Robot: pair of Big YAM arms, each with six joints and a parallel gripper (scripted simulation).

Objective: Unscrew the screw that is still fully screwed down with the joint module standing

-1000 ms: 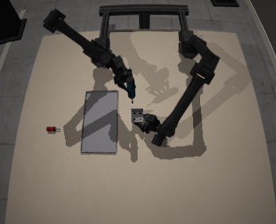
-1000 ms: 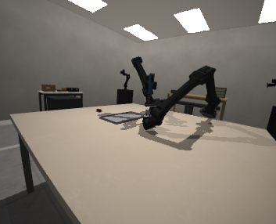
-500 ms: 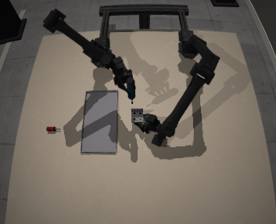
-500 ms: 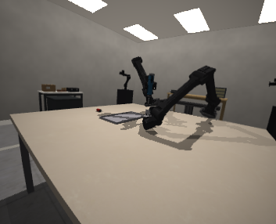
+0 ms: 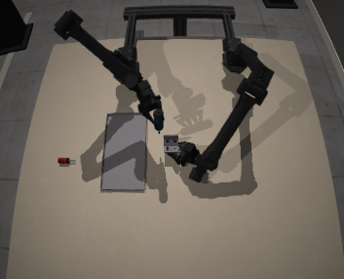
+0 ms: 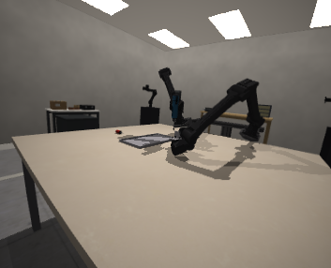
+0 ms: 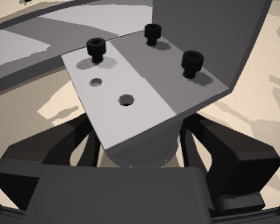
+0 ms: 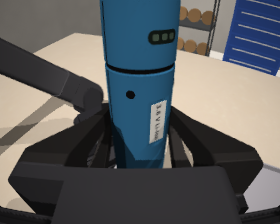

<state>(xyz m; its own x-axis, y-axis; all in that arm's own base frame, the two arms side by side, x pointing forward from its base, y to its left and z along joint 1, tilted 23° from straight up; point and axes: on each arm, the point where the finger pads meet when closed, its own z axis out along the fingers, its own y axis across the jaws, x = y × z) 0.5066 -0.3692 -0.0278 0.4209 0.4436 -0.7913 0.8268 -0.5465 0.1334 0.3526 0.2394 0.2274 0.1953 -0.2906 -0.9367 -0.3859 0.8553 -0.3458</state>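
My left gripper is now 1 cm below the joint module. From my left hand the other things lie so: grey bracket 5 cm above; flat grey tray 3 cm behind, 24 cm to the right, 2 cm below; red-handled tool 55 cm to the right, 1 cm below.
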